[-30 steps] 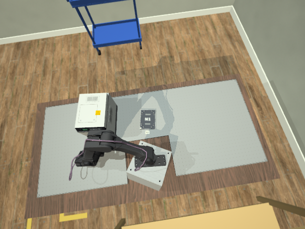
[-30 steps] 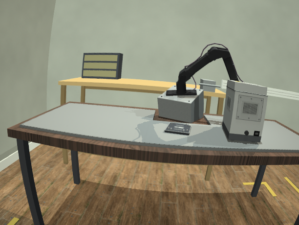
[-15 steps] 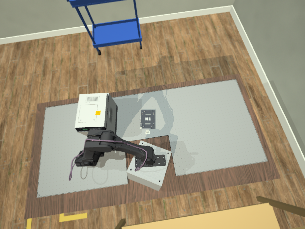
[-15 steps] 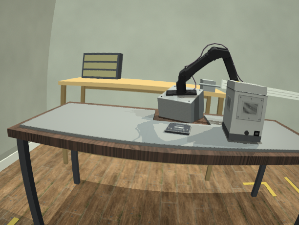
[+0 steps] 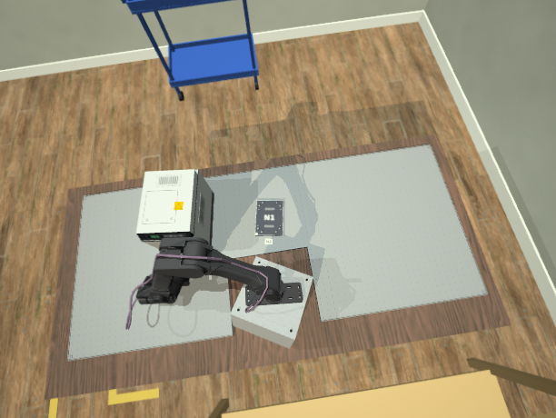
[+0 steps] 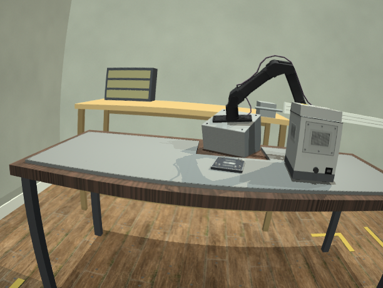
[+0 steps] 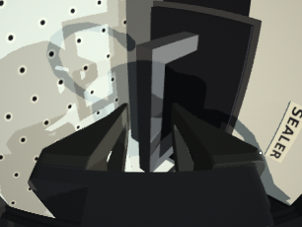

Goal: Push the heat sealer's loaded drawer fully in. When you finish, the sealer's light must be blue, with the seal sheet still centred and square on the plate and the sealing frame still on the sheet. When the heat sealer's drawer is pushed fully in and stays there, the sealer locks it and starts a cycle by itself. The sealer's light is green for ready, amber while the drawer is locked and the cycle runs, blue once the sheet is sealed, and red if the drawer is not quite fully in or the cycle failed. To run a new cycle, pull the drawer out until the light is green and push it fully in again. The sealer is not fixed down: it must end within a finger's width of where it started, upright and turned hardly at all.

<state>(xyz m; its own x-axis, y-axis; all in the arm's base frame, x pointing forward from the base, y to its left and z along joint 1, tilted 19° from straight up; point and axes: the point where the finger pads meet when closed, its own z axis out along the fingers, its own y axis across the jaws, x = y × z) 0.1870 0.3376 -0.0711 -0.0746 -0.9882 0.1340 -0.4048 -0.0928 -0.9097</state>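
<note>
Right now the sealer drawer is 10 cm ahead of my hand and 1 cm below it. Also, from my hand: dark plate 16 cm ahead, 35 cm to the right, 7 cm below.
</note>
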